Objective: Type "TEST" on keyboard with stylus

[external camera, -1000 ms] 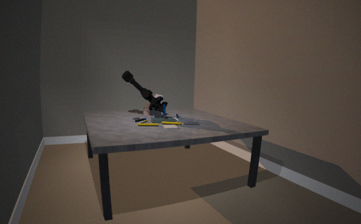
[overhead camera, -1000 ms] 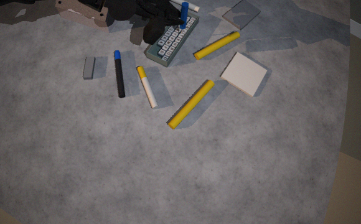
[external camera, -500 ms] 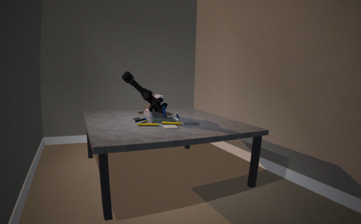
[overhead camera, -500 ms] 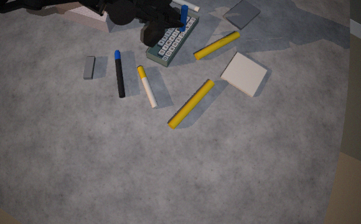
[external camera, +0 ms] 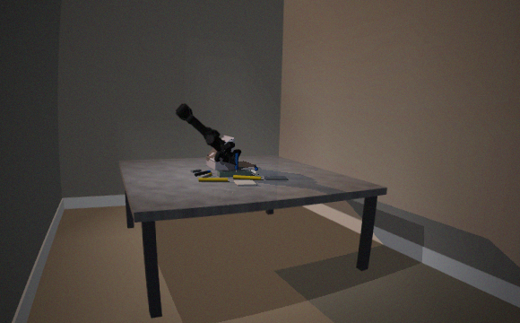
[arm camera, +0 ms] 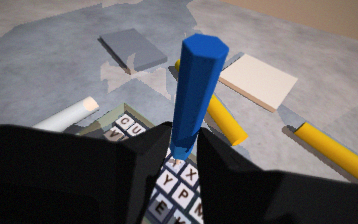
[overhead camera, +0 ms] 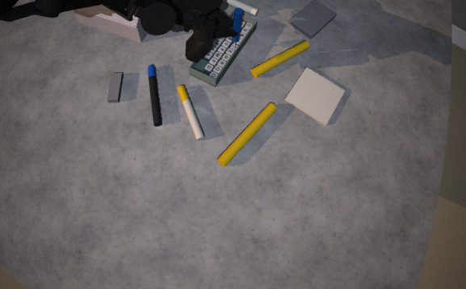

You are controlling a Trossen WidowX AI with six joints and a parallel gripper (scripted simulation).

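The T key lies 6 cm below my gripper tip. Also, from my gripper tip: blue stylus 2 cm below; yellow-and-white marker 17 cm to the right, 6 cm below, 2 cm behind; white cylinder 13 cm to the left, 6 cm below, 5 cm behind.
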